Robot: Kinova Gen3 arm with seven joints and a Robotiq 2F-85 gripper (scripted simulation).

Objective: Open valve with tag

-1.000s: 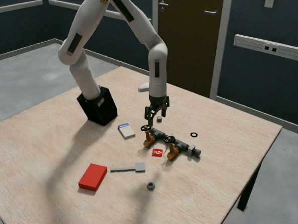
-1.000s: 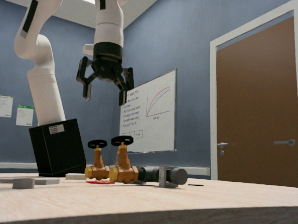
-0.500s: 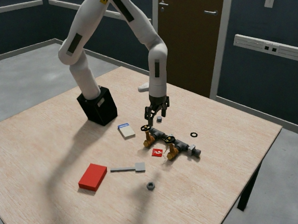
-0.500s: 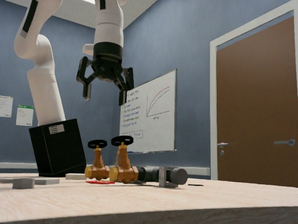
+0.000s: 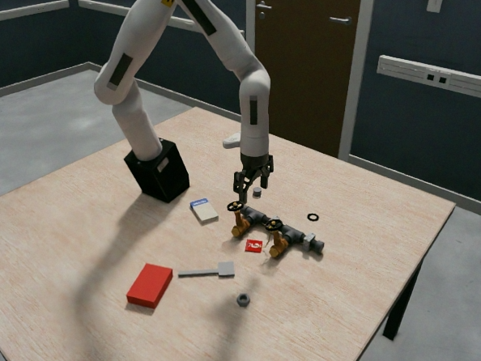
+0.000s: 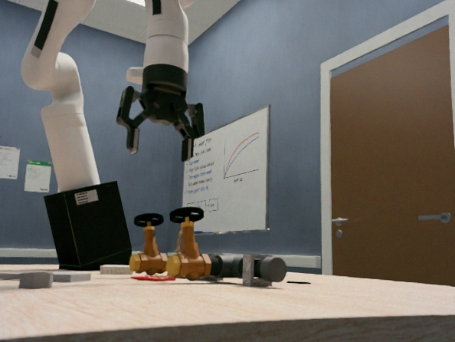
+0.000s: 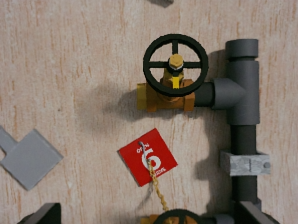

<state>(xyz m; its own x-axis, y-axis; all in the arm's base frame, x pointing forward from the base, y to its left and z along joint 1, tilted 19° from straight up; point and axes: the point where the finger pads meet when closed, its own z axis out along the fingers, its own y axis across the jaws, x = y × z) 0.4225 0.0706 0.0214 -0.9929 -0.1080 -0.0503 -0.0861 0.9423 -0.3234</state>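
Now: the red tag 10 mm behind my hand and 200 mm below it. The rest, counted from my hand: red block: 80 mm behind, 320 mm to the right, 190 mm below; then white card box: 230 mm behind, 190 mm below; then grey t-shaped tool: 10 mm behind, 160 mm to the right, 200 mm below.
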